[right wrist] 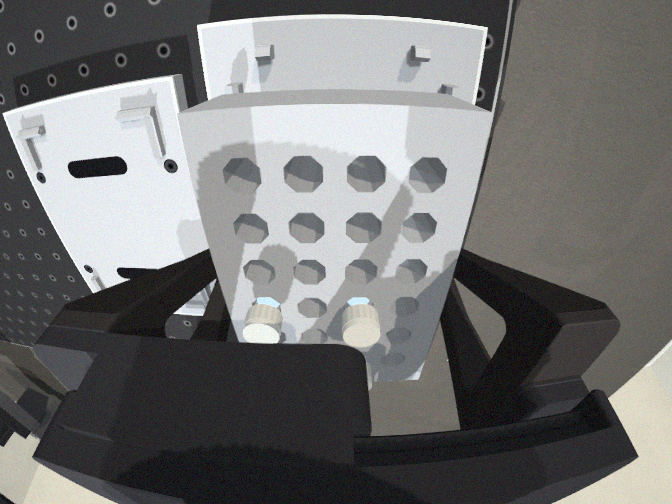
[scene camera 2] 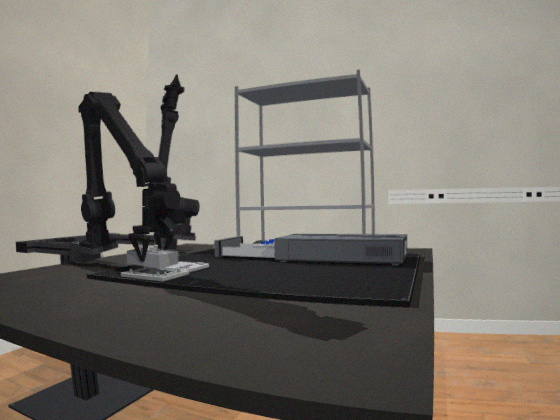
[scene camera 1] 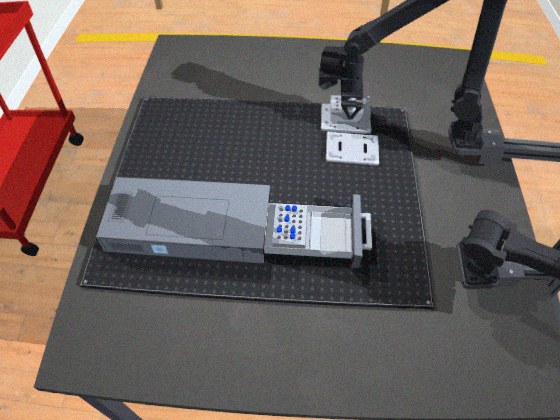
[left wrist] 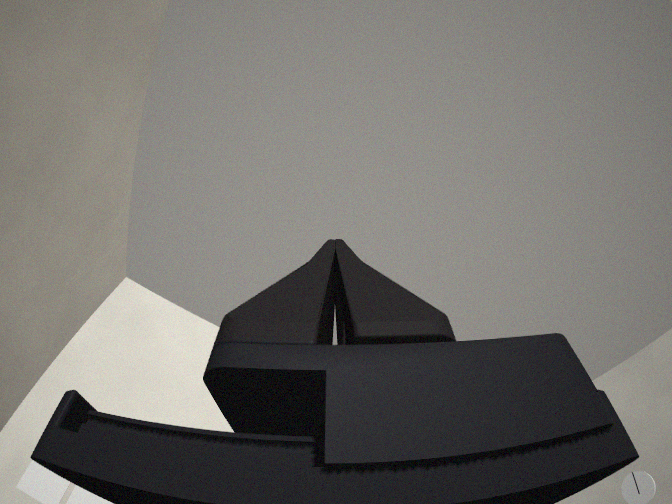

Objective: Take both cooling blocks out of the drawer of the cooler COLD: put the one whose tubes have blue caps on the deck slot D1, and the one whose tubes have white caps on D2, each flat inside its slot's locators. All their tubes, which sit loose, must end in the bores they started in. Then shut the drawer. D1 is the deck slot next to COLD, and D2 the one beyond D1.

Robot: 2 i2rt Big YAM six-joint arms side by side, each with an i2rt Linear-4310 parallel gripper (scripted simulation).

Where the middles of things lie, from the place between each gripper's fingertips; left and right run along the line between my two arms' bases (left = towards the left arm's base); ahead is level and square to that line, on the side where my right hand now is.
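Labels:
Slot D2 (right wrist: 371, 54) is 93 cm below my left hand, 78 cm to the right of it and 65 cm ahead of it, and my right hand is 5 cm above that slot D2 and 1 cm short of it. As for slot D1 (scene camera 1: 352, 145), that's 93 cm below my left hand, 65 cm to the right of it and 61 cm ahead of it. Counted from my right hand, slot D1 is 13 cm to the left, 5 cm below and 2 cm behind.

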